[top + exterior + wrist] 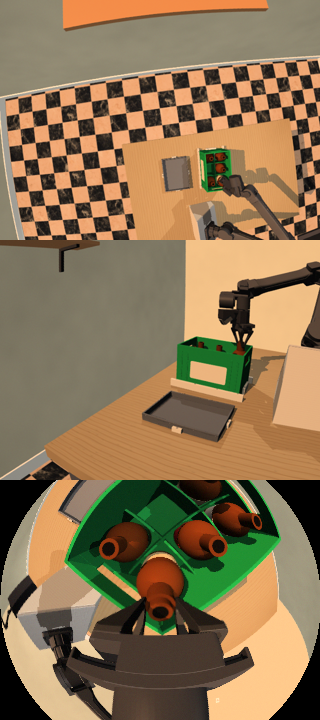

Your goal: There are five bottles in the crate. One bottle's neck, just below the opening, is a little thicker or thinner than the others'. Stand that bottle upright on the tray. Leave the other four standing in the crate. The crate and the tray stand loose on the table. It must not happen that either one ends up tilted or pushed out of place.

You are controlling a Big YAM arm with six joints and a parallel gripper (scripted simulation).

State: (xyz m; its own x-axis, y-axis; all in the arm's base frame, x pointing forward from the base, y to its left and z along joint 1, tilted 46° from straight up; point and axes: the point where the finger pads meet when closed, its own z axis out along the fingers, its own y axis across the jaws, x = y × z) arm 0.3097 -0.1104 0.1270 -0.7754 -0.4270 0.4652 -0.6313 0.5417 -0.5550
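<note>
The green crate is 100 mm below my hand, 100 mm ahead of it and 30 mm to the left of it. Also, from my hand: dark grey tray: 320 mm to the left, 170 mm below, 100 mm ahead.
</note>
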